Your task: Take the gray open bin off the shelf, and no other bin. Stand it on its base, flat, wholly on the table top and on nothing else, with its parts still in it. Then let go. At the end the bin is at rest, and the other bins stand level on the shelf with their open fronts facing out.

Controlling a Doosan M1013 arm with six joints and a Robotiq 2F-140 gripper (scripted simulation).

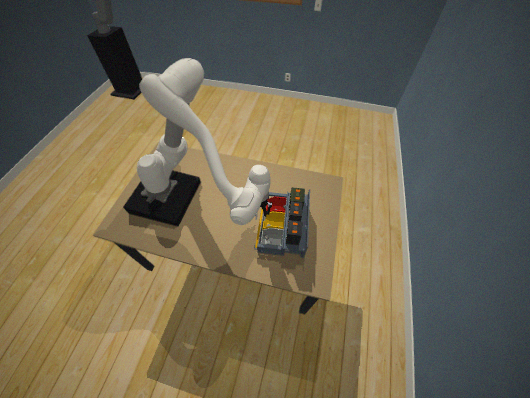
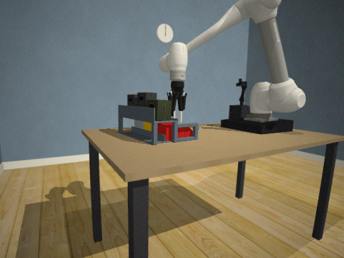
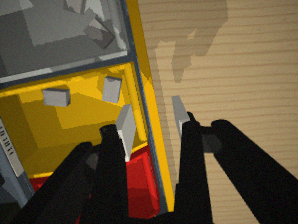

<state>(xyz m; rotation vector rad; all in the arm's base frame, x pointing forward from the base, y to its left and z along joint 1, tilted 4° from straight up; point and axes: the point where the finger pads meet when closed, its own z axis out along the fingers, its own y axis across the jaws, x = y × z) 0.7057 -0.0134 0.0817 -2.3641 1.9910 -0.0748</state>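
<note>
Now: hand 40 mm above the yellow strip. From my hand the other things lie so: yellow bin 100 mm ahead, 20 mm to the left, 60 mm below; gray open bin 120 mm ahead, 90 mm to the right, 60 mm below; red bin 80 mm ahead, 130 mm to the left, 60 mm below.
</note>
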